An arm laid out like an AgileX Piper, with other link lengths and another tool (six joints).
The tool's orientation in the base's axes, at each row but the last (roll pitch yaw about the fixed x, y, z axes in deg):
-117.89 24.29 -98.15
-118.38 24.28 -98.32
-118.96 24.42 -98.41
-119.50 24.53 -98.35
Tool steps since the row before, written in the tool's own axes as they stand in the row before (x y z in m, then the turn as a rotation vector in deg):
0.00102 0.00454 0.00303 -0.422 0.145 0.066
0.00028 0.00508 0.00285 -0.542 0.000 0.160
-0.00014 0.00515 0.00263 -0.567 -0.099 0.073
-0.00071 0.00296 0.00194 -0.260 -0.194 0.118
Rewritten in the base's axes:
0.00073 0.00121 -0.00537 0.054 0.447 0.029
0.00040 0.00210 -0.00542 0.215 0.499 0.154
0.00018 0.00252 -0.00520 0.183 0.473 0.281
0.00054 0.00206 -0.00292 0.224 0.160 0.209

